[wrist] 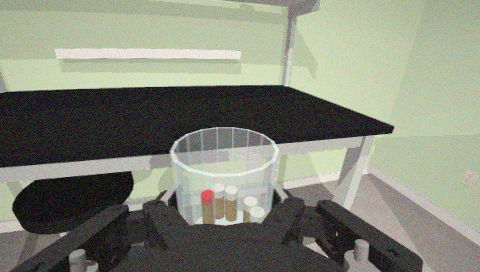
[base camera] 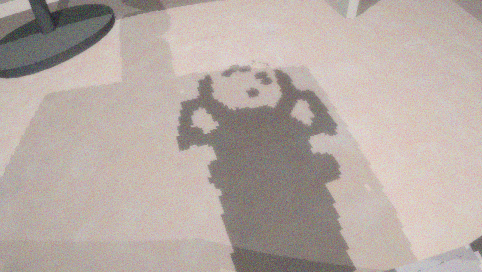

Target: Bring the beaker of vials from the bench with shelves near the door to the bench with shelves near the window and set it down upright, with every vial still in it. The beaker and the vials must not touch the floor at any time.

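Observation:
The clear beaker (wrist: 224, 172) is upright in the middle of the wrist view, between the fingers of my gripper (wrist: 225, 195), which is shut on it. Several vials (wrist: 230, 204) stand inside, one with a red cap and the others with white caps; their lower parts are partly hidden by the gripper. The beaker is in the air in front of a bench with a black top (wrist: 150, 115). The bench's front edge shows behind the beaker. I cannot tell from these frames which of the two benches this is.
A black round stool seat (wrist: 75, 202) is at the bench's front left. A white bench leg (wrist: 354, 172) stands at the right, and an upright post (wrist: 290, 50) rises behind. In the base camera view a dark round stool base (base camera: 60, 42) is at the upper left, and a shadow falls on the floor.

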